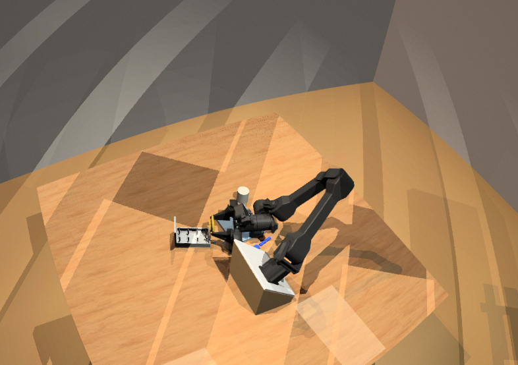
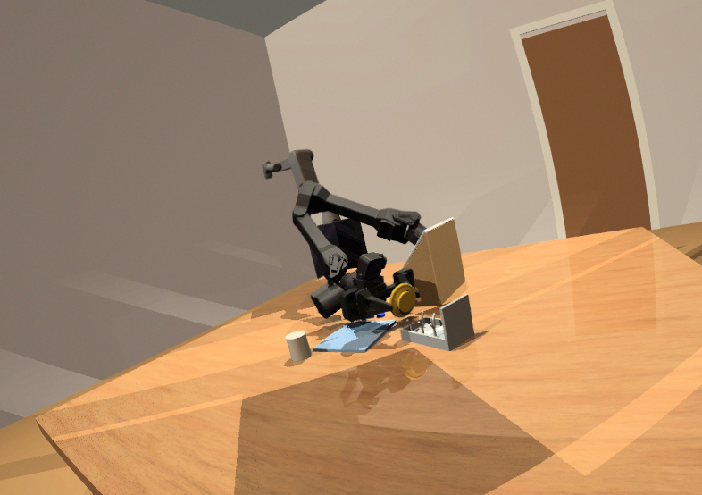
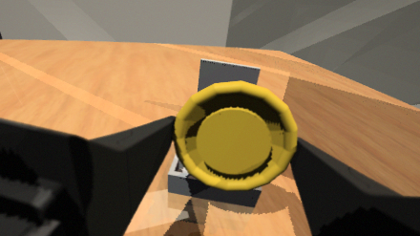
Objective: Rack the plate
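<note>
Now: gripper tip 6 cm to the right of the grey dish rack, 5 cm above it and 2 cm short of it. Round my gripper tip: pale blue mat: 13 cm to the right, 7 cm below, 3 cm ahead; then blue spoon: 16 cm to the right, 9 cm behind, 7 cm below; then yellow plate: 1 cm to the right.
</note>
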